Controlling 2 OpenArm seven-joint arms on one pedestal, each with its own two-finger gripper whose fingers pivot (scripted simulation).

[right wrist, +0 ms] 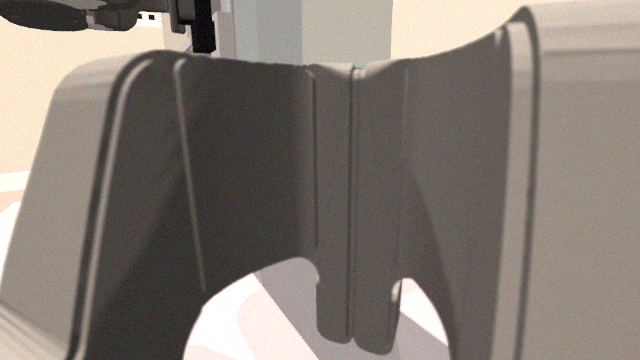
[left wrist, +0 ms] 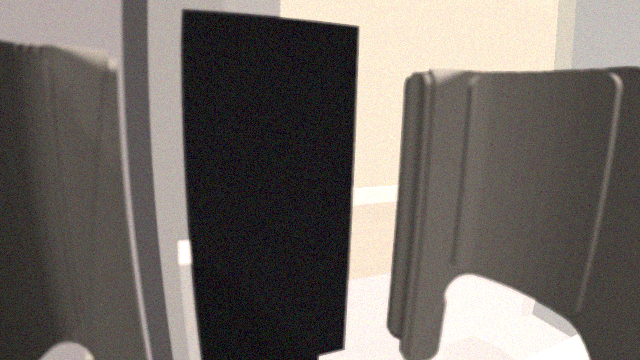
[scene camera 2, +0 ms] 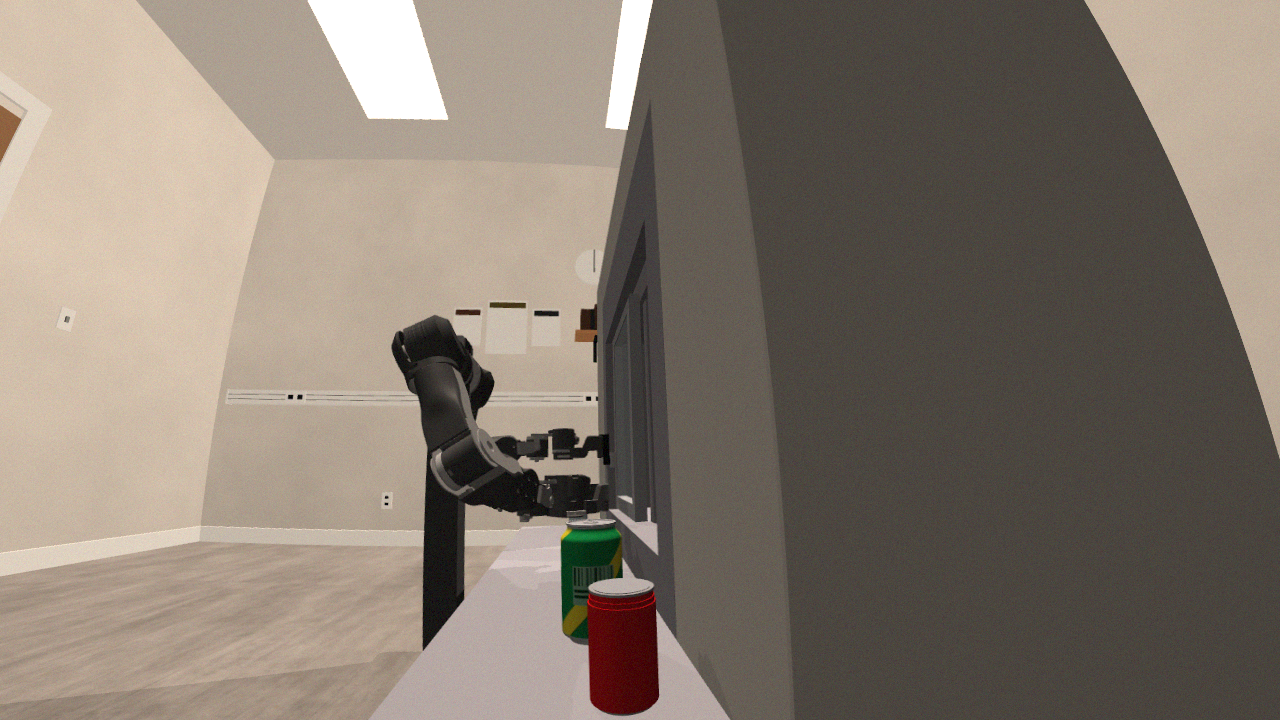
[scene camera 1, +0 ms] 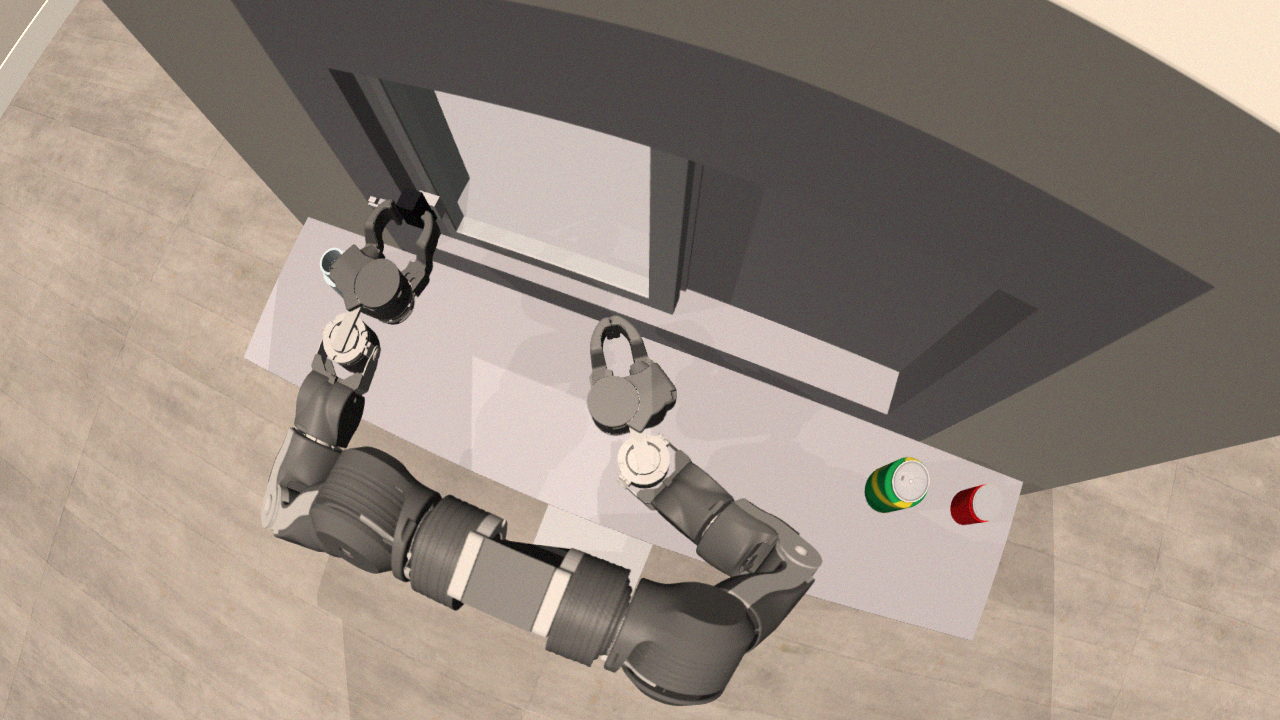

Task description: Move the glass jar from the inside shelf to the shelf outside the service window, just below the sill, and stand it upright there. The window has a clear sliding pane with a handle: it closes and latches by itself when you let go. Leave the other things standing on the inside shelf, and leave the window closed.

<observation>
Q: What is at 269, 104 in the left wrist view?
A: A black handle.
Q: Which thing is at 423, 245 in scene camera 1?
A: My left gripper.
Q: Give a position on an inside shelf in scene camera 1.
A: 806, 463
</observation>
